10 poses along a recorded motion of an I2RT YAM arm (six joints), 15 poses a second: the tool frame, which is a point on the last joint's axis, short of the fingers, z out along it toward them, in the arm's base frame.
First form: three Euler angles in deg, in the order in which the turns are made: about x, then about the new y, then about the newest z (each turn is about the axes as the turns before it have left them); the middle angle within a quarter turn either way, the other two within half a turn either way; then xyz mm.
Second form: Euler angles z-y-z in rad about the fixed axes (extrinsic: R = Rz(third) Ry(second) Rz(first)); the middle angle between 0 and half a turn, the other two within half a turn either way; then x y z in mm. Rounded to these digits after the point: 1 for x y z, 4 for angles.
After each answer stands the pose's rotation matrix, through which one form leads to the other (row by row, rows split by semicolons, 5 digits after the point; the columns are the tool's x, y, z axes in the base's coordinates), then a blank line. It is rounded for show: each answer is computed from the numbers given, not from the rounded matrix.
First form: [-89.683, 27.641, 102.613, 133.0, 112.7, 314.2]
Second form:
[0.2227, 1.5659, 1.0884, 133.0, 112.7, 314.2]
-0.19344 -0.86449 0.46393; 0.10670 0.45152 0.88586; -0.97529 0.22087 0.00490

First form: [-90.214, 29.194, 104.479, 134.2, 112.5, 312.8]
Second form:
[0.2509, 1.5741, 1.0613, 134.2, 112.5, 312.8]
-0.21827 -0.84525 0.48777; 0.11834 0.47321 0.87297; -0.96869 0.24826 -0.00326

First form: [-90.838, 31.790, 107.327, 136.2, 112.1, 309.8]
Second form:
[0.2947, 1.5832, 1.0159, 136.2, 112.1, 309.8]
-0.25315 -0.81141 0.52681; 0.14292 0.50720 0.84989; -0.95681 0.29044 -0.01243

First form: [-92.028, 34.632, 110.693, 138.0, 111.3, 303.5]
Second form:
[0.3410, 1.5999, 0.9661, 138.0, 111.3, 303.5]
-0.29075 -0.76974 0.56830; 0.16759 0.54381 0.82230; -0.94201 0.33433 -0.02912

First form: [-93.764, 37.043, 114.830, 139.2, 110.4, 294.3]
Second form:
[0.3938, 1.6232, 0.9232, 139.2, 110.4, 294.3]
-0.33518 -0.72440 0.60241; 0.19285 0.57311 0.79646; -0.92221 0.38313 -0.05240

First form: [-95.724, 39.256, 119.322, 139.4, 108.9, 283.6]
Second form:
[0.4484, 1.6481, 0.8832, 139.4, 108.9, 283.6]
-0.37920 -0.67512 0.63279; 0.22138 0.59781 0.77047; -0.89844 0.43225 -0.07723

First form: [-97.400, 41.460, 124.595, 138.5, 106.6, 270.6]
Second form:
[0.5180, 1.6675, 0.8430, 138.5, 106.6, 270.6]
-0.42550 -0.61691 0.66210; 0.26677 0.61362 0.74318; -0.86475 0.49285 -0.09652

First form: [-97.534, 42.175, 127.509, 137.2, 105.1, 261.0]
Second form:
[0.5661, 1.6681, 0.8304, 137.2, 105.1, 261.0]
-0.45124 -0.58788 0.67140; 0.30127 0.60783 0.73470; -0.84001 0.53380 -0.09717

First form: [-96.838, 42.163, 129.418, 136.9, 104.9, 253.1]
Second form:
[0.6077, 1.6592, 0.8314, 136.9, 104.9, 253.1]
-0.47067 -0.57263 0.67124; 0.33121 0.59047 0.73597; -0.81779 0.56872 -0.08825

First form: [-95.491, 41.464, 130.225, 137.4, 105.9, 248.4]
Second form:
[0.6385, 1.6426, 0.8448, 137.4, 105.9, 248.4]
-0.48394 -0.57216 0.66215; 0.35259 0.56504 0.74593; -0.80093 0.59445 -0.07171

